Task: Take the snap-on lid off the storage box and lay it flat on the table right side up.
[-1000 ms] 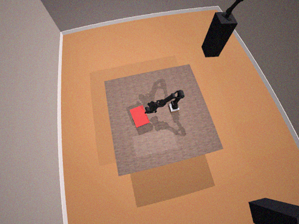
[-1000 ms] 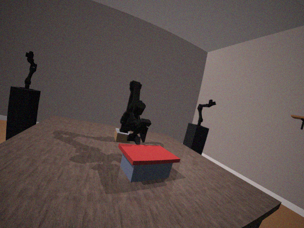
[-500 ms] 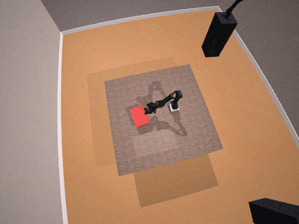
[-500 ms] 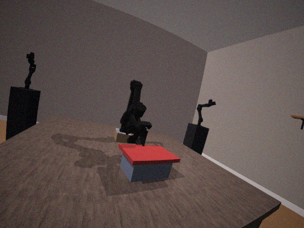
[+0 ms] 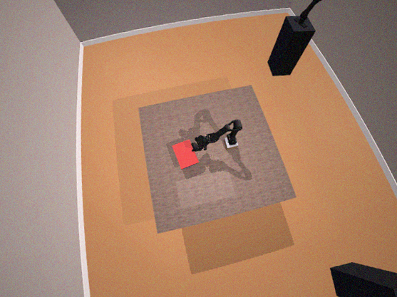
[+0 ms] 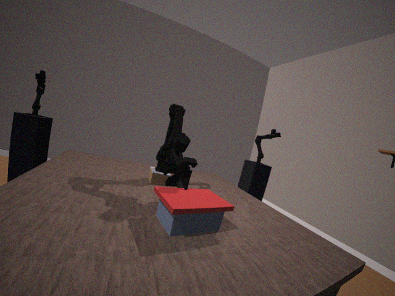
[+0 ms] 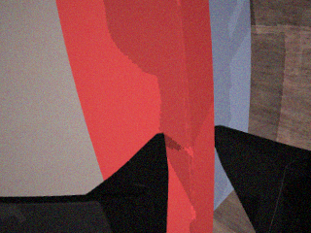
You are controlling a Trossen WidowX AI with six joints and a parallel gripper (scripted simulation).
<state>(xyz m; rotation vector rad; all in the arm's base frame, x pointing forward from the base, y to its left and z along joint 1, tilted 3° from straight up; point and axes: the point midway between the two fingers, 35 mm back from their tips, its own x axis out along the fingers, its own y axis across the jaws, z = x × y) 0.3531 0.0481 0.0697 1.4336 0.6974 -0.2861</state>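
My gripper tip is 70 mm short of the lid and 20 mm to the right of it. Round my gripper tip: blue-grey storage box: 70 mm ahead, 20 mm to the left, 50 mm below.
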